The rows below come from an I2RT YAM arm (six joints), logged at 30 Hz.
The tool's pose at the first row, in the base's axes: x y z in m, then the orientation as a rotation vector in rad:
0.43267 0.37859 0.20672 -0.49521 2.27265 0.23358
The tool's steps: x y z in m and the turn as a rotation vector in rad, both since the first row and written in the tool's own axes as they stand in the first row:
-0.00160 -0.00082 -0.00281 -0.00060 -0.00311 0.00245
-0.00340 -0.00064 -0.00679 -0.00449 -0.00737 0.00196
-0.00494 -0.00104 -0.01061 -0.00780 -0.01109 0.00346
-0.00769 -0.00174 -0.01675 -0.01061 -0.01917 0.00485
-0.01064 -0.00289 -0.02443 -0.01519 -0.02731 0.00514
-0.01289 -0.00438 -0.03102 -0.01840 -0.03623 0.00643
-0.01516 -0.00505 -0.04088 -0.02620 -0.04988 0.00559
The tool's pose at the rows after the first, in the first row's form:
0.43214 0.37740 0.20979 -0.49208 2.27034 0.23611
0.43053 0.37680 0.21381 -0.49371 2.26600 0.24117
0.42911 0.37565 0.21753 -0.49292 2.26276 0.24644
0.42703 0.37383 0.22370 -0.49103 2.25526 0.25192
0.42423 0.37117 0.23105 -0.49127 2.24732 0.25886
0.42187 0.36835 0.23715 -0.48950 2.23894 0.26487
0.41701 0.36524 0.24549 -0.49141 2.22519 0.27589

